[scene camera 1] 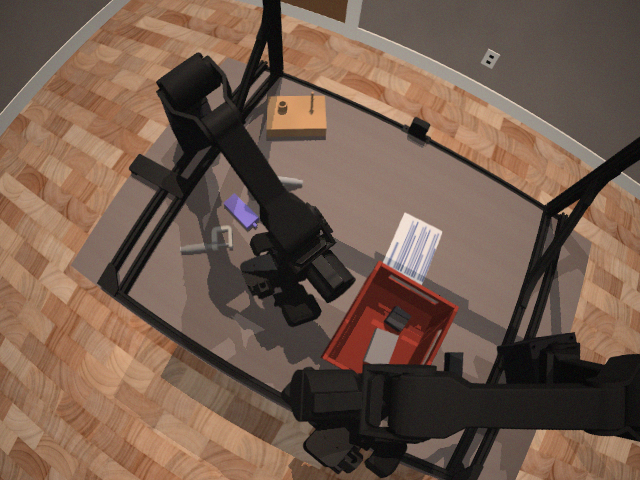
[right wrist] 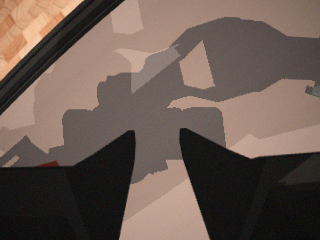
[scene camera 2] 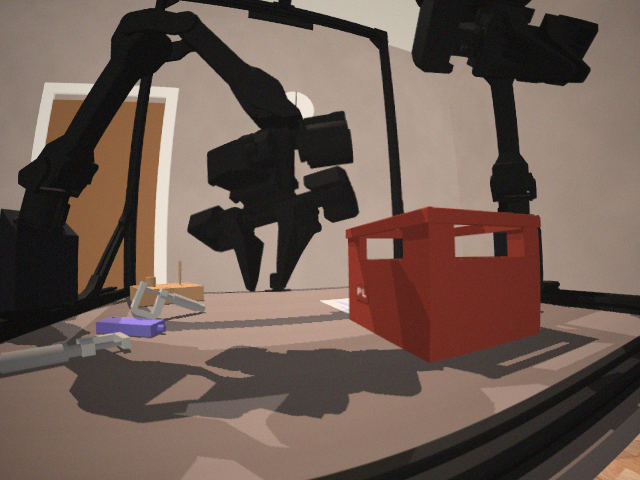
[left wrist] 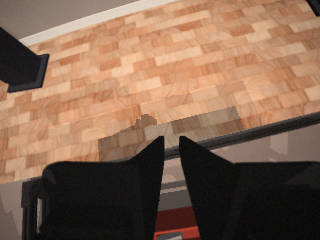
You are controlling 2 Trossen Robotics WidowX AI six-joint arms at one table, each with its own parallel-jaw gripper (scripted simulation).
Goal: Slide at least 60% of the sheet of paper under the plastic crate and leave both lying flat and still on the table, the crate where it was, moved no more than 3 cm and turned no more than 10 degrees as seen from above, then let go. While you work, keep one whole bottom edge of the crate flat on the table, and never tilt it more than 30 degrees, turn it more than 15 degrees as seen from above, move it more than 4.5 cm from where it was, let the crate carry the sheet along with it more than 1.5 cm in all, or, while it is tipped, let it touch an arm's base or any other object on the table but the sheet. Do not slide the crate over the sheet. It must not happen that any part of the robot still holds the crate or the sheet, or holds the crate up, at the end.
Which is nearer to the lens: the red plastic crate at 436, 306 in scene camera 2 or the purple block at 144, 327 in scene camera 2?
The red plastic crate.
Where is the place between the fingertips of the right gripper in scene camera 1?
At 273, 298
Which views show the right gripper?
Scene camera 1, the right wrist view and scene camera 2 only.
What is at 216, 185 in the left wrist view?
The left gripper.
